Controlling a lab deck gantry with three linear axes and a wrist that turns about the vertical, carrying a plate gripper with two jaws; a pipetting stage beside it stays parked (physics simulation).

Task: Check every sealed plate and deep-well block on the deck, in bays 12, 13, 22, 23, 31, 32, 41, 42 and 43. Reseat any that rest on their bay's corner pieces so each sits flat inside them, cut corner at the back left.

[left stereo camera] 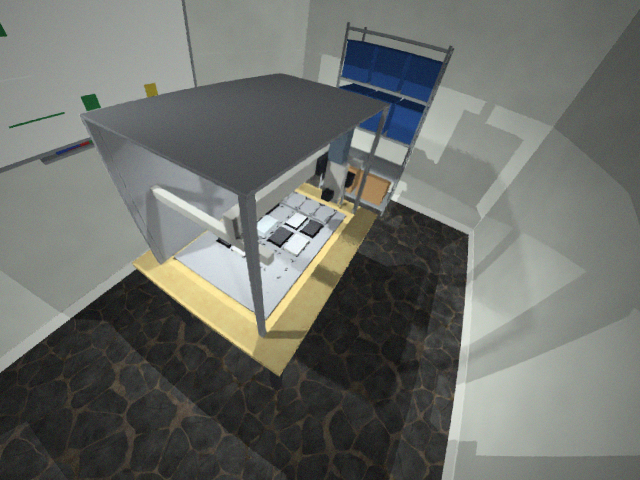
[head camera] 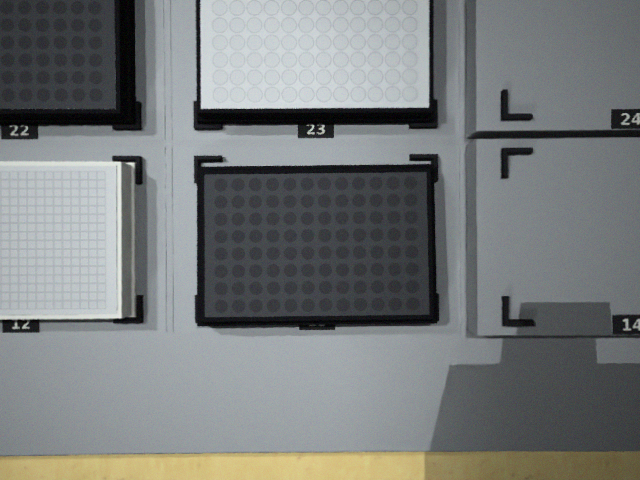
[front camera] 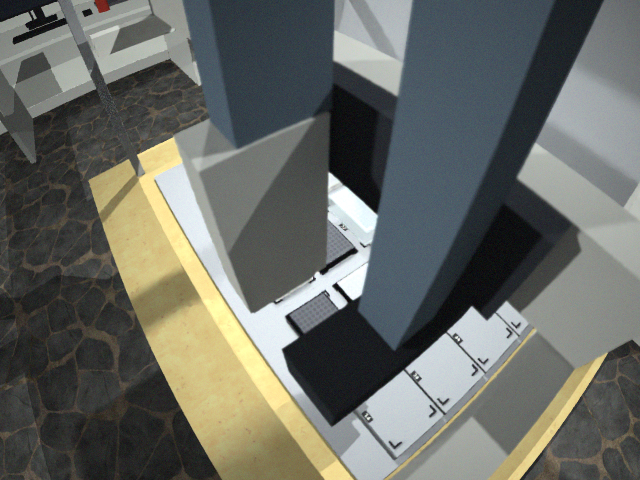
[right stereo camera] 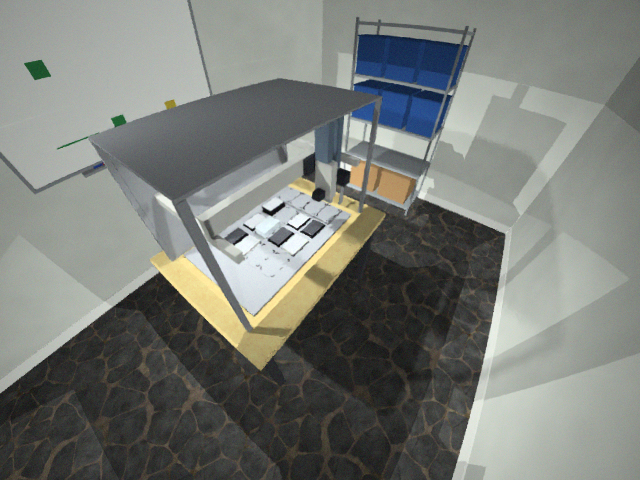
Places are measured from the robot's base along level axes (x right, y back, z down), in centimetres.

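Pixels of known places: robot's base, link origin: (left stereo camera: 278, 277) (right stereo camera: 272, 276).
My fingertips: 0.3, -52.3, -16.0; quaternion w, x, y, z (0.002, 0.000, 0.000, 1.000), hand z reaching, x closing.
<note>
Ahead of a thing's pixels: the offset from my fingertips to its top centre, as dx, dy, dz.
A dark sealed plate @(-4.3, +13.1, +14.2) (front camera: 311, 313) (head camera: 315, 245) (right stereo camera: 313, 227) lies in bay 13, slightly skewed. In the head view a gap shows behind its back edge, and its front edge covers most of the front corner pieces. A white plate @(-4.6, +29.5, +14.5) (head camera: 56, 240) (right stereo camera: 294, 243) is in bay 12, cut off at left. A white sealed plate @(-15.3, +13.1, +14.5) (head camera: 315, 56) (front camera: 353, 282) in bay 23 and a dark one @(-15.3, +29.5, +14.5) (head camera: 56, 56) (front camera: 338, 244) in bay 22 show within their visible corner pieces. The black gripper body (front camera: 338, 366) is over the deck's right part; its jaws are hidden in the front view.
The pipetting stage's grey block (front camera: 268, 222) hides part of the deck. Bays 14 and 24 show corner pieces at right in the head view. Further back stand a glassy block @(-26.0, +29.2, +11.5) (right stereo camera: 267, 226) in bay 32 and a black-sided block @(-36.7, +13.1, +11.8) (right stereo camera: 272, 205) in bay 43.
</note>
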